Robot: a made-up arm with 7 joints.
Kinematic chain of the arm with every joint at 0, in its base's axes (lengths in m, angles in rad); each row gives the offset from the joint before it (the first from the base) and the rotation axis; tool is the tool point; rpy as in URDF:
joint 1: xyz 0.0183 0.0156 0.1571 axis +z
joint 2: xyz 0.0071 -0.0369 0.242 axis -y
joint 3: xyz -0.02 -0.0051 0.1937 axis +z
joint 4: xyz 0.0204 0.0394 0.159 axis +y
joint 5: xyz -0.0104 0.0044 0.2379 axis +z
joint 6: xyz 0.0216 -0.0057 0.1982 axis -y
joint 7: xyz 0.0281 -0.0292 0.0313 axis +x
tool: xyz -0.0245 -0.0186 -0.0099 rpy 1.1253 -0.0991 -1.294
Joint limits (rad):
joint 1: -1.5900..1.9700
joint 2: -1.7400..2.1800
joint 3: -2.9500..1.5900
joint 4: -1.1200..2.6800
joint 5: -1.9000..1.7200
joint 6: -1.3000..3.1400
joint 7: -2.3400..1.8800
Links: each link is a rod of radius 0.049 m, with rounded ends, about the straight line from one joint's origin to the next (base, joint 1, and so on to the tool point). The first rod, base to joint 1, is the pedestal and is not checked.
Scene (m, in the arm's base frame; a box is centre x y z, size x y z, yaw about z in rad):
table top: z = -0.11
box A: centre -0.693 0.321 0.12 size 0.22 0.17 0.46 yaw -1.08
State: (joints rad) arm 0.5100 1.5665 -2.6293 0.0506 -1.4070 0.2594 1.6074
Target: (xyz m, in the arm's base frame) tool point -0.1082 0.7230 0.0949
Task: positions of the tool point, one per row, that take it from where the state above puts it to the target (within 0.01 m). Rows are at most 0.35 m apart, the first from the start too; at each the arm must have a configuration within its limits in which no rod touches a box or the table.
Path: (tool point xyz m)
1: -0.7321 -0.2181 0.4758
2: -0.7368 -0.0004 0.5680
3: -0.6673 0.1924 0.6537
4: -0.5427 0.3361 0.7291
5: -0.4759 0.5588 0.5310
6: -0.3099 0.7006 0.3114
7: -0.1082 0.7230 0.0949

